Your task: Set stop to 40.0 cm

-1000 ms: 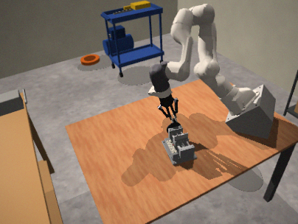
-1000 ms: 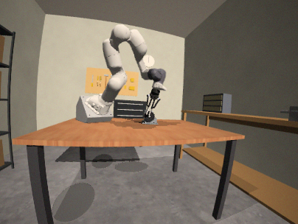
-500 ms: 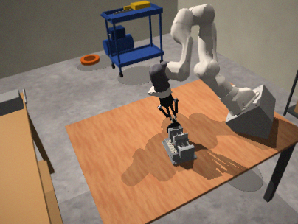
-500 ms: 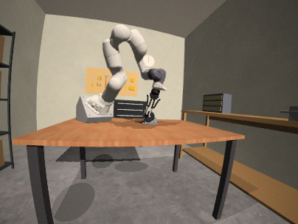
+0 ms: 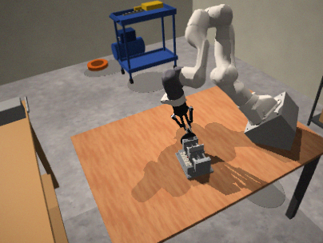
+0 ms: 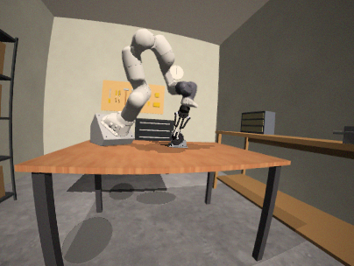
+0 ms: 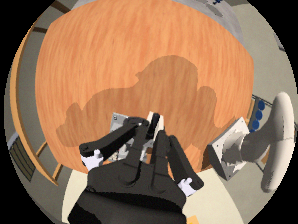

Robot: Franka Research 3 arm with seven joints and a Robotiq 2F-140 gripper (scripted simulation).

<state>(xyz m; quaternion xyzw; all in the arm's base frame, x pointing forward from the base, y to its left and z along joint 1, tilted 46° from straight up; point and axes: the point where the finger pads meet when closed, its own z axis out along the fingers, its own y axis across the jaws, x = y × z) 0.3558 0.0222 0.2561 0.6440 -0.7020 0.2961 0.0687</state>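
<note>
Right now the handwheel is 20 mm to the left of my hand and 20 mm below it.
</note>
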